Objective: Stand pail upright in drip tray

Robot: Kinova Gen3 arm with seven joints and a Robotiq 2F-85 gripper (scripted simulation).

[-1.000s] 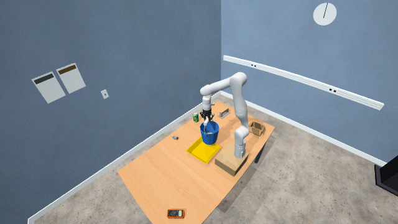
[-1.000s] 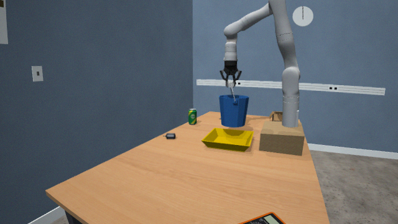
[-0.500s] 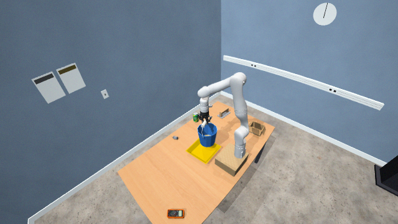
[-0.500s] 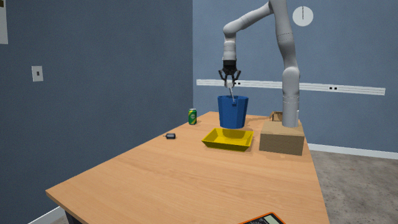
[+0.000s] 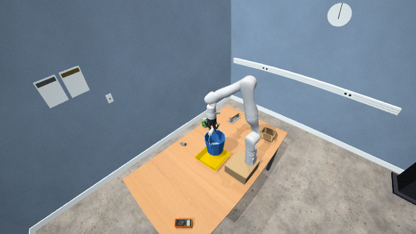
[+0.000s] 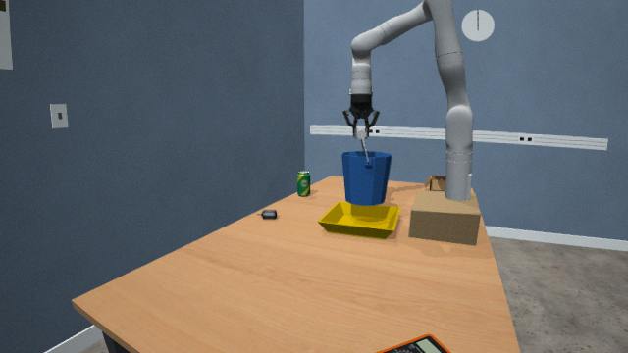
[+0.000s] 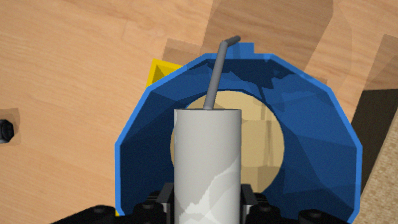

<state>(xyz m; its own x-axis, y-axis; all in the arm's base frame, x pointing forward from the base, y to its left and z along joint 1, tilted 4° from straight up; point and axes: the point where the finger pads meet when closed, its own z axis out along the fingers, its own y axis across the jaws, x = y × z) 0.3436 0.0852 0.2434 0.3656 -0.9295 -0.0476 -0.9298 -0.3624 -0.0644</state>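
Right now the blue pail is 10 cm below my hand and 1 cm behind it. Round my hand: yellow drip tray: 32 cm below, 4 cm to the left, 3 cm behind; wire handle: 3 cm below, 1 cm behind; dark object: 34 cm ahead, 32 cm below, 13 cm to the left.
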